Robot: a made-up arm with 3 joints. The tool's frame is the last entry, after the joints. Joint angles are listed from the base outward. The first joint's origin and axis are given. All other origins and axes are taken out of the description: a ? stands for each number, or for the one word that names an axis. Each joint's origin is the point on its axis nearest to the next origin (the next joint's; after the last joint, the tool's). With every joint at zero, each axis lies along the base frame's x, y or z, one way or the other. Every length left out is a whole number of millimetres.
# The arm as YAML. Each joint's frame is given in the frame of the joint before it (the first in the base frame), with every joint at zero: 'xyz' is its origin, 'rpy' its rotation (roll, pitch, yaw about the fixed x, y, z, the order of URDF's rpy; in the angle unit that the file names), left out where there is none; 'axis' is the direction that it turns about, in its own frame. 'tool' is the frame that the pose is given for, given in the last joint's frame.
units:
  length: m
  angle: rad
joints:
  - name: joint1
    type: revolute
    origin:
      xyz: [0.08, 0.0, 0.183]
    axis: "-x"
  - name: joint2
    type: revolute
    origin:
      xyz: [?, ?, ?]
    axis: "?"
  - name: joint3
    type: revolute
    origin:
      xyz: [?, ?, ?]
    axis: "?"
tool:
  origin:
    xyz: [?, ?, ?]
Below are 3 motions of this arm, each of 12 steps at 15 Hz.
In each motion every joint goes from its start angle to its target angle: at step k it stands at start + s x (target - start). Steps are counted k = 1, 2, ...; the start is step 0. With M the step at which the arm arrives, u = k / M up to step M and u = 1 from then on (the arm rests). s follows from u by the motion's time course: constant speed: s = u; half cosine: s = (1 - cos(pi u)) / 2; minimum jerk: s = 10 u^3 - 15 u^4 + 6 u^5.
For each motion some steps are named. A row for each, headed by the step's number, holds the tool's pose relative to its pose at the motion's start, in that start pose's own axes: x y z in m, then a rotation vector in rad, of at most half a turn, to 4 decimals.
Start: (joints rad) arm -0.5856 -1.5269 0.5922
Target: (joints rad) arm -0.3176 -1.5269 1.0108
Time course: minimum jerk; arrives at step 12
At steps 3, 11, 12:
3: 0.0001 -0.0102 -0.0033 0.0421 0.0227 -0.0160
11: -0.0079 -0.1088 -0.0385 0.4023 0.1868 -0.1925
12: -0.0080 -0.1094 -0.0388 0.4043 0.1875 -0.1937

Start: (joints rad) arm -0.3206 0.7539 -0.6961
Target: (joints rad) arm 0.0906 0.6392 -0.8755
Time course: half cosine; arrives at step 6
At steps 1, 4, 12:
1: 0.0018 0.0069 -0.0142 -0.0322 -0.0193 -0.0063
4: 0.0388 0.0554 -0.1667 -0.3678 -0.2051 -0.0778
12: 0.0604 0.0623 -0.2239 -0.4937 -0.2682 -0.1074

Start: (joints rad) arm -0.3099 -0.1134 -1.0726
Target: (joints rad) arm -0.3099 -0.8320 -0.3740
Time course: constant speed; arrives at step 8
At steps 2, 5, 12:
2: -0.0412 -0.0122 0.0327 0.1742 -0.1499 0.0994
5: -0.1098 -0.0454 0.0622 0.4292 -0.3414 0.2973
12: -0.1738 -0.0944 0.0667 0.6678 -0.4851 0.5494

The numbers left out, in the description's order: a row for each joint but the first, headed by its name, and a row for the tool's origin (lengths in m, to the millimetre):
joint2: xyz 0.0 0.358 -0.145, axis -z
joint3: xyz 0.066 0.067 0.0, axis +x
tool: xyz 0.0 0.154 0.079

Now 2 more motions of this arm.
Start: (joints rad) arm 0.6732 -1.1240 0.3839
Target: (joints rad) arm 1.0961 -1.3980 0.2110
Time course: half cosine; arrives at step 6
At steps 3, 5, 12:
3: -0.0409 -0.0308 -0.1065 -0.1642 0.2312 0.0630
5: -0.0964 -0.0646 -0.1835 -0.2826 0.4351 0.1290
12: -0.1064 -0.0703 -0.1939 -0.2988 0.4668 0.1401

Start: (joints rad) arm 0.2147 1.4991 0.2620
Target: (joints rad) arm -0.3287 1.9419 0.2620
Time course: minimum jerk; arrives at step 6
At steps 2, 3, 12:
2: 0.0164 0.0019 0.0336 0.0029 0.0861 -0.1192
3: 0.0432 -0.0001 0.0744 -0.0106 0.2058 -0.2830
12: 0.0949 -0.0154 0.1292 -0.0817 0.4113 -0.5573

